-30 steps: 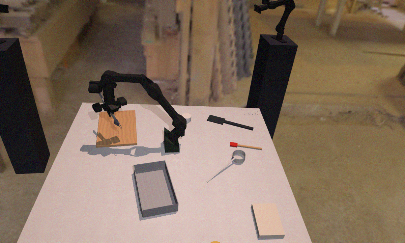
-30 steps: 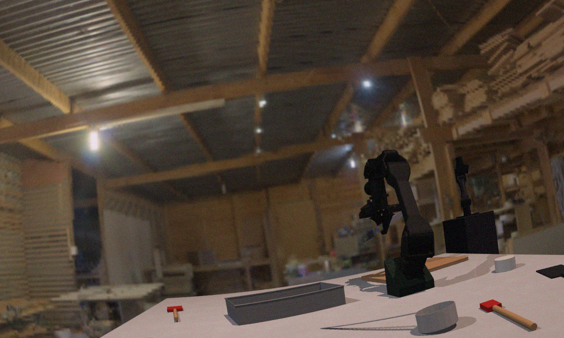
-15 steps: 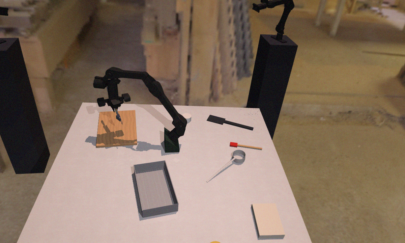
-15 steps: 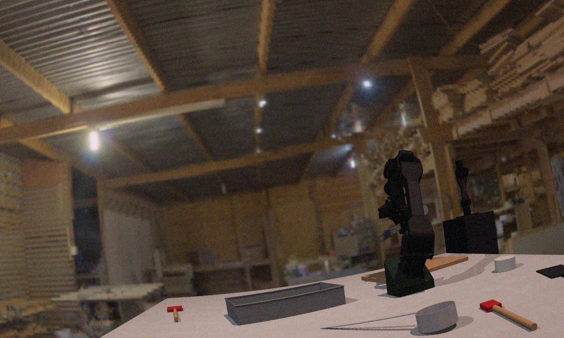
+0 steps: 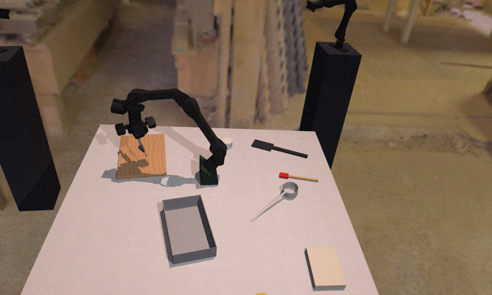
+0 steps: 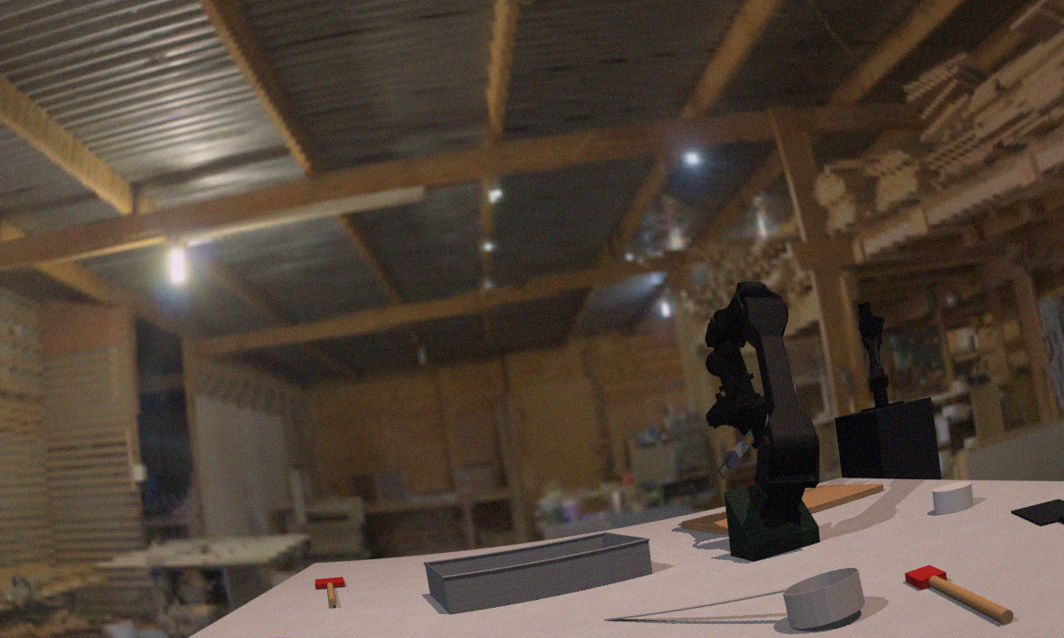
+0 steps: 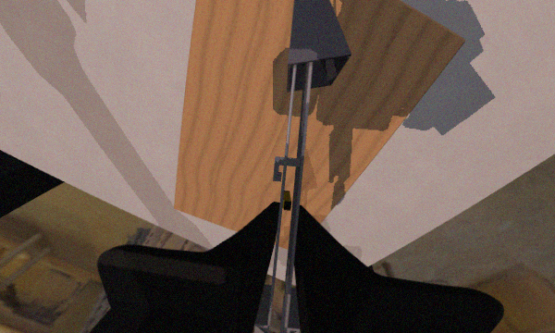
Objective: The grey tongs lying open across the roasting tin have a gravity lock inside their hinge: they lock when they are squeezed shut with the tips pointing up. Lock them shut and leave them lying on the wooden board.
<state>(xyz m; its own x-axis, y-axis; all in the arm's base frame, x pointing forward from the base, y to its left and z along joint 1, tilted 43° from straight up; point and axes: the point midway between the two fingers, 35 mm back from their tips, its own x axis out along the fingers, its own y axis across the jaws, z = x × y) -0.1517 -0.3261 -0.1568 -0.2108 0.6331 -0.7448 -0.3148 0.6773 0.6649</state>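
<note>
Now: gripper tip 13 cm above the wooden board, 3 cm past it and 1 cm to the right of it. Round my gripper tip: black spatula: 75 cm to the left, 14 cm below, 5 cm behind; then white cylinder: 47 cm to the left, 12 cm below, 10 cm behind; then dark grey roasting tin: 51 cm ahead, 23 cm to the left, 11 cm below.
</note>
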